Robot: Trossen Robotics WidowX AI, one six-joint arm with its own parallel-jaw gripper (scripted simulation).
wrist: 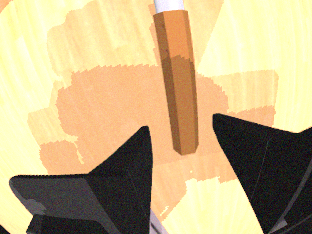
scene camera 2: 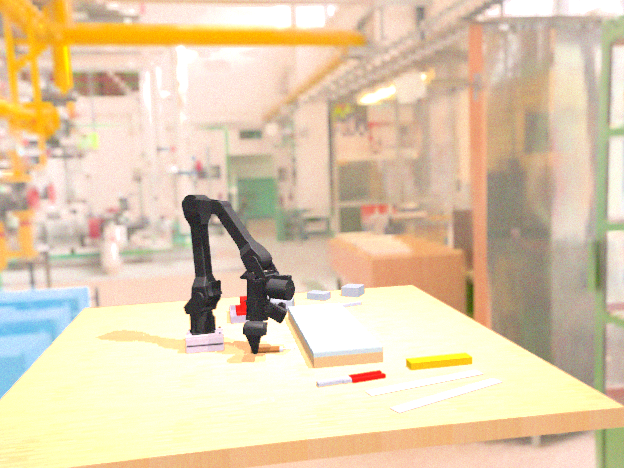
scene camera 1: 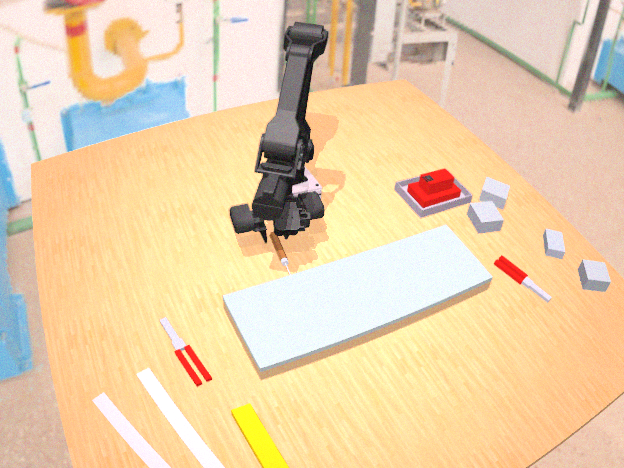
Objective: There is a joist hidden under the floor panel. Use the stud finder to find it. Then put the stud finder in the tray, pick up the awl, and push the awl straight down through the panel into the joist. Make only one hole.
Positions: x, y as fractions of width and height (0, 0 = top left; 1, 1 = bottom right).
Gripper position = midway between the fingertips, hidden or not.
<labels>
my gripper: wrist 0.58, 0.54; scene camera 2 0.41, 0.75; scene camera 1 0.44, 0.51
</labels>
